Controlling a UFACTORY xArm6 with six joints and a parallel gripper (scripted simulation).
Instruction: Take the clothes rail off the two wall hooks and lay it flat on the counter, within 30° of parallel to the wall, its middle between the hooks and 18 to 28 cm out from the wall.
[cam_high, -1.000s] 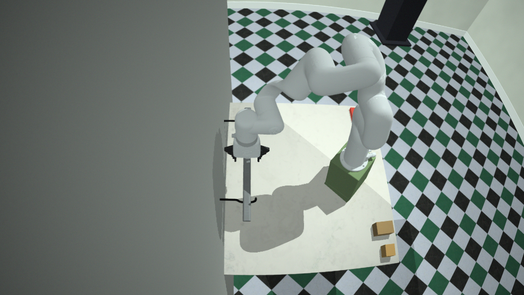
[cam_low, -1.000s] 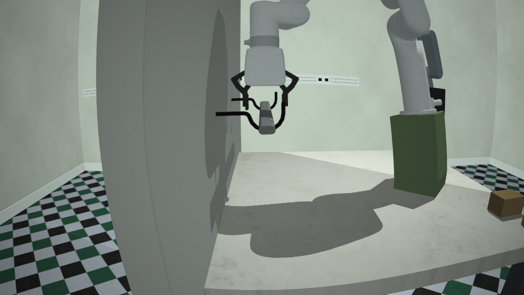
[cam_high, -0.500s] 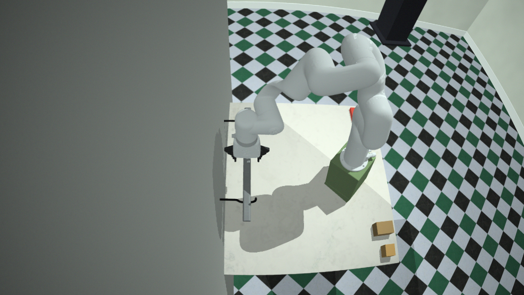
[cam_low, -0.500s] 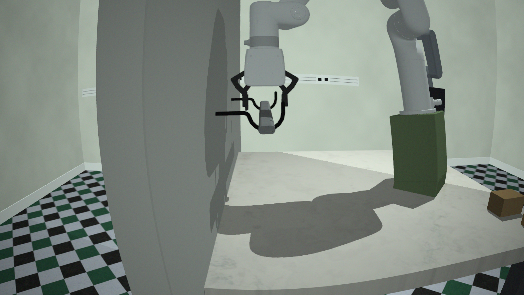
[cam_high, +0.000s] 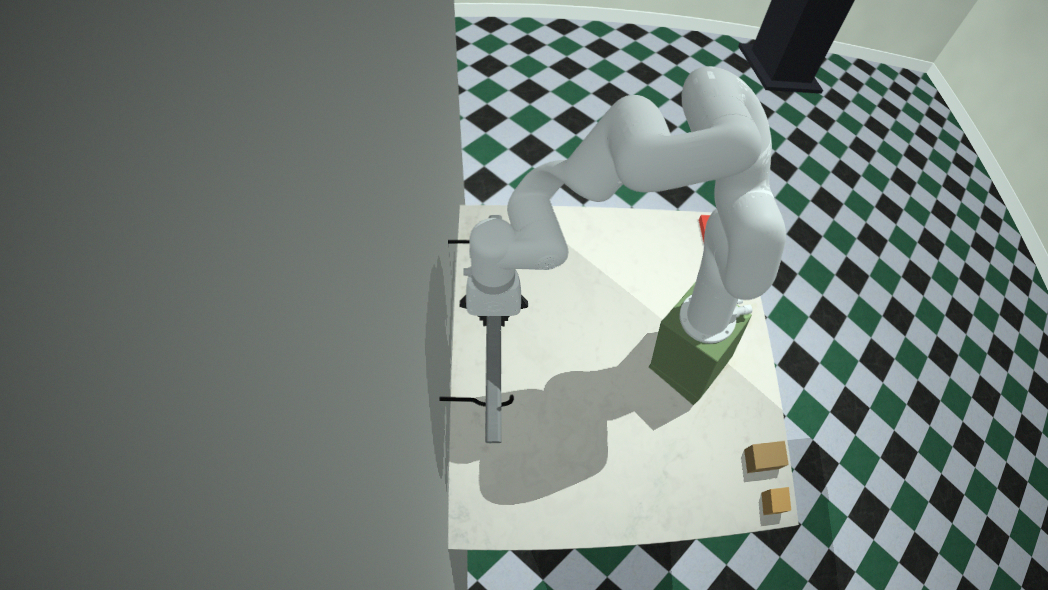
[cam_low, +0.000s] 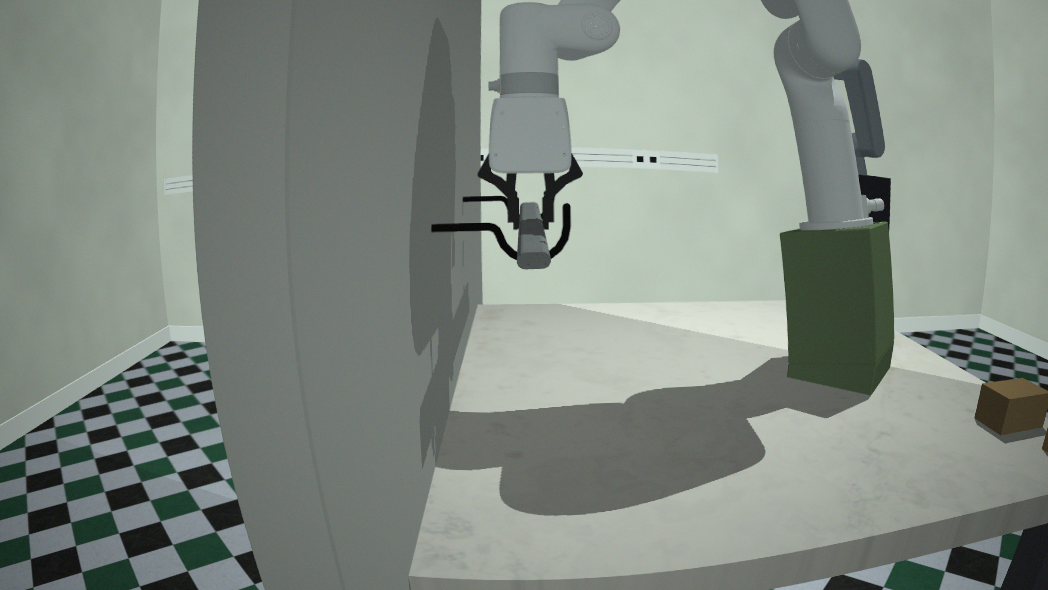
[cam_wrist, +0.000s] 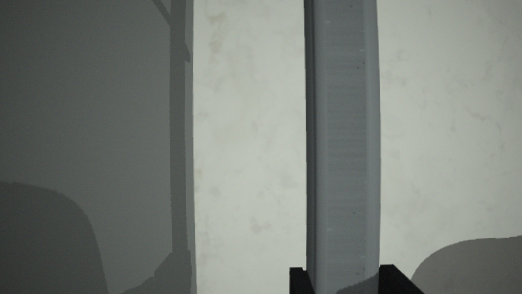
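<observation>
Now: the grey clothes rail 20 mm below my hand. From my hand the other things lie so: grey wall (200 mm above, 120 mm ahead, 10 mm to the right); red object (680 mm behind, 290 mm to the right, 210 mm below); blue object (680 mm behind, 200 mm below, 180 mm to the right).
</observation>
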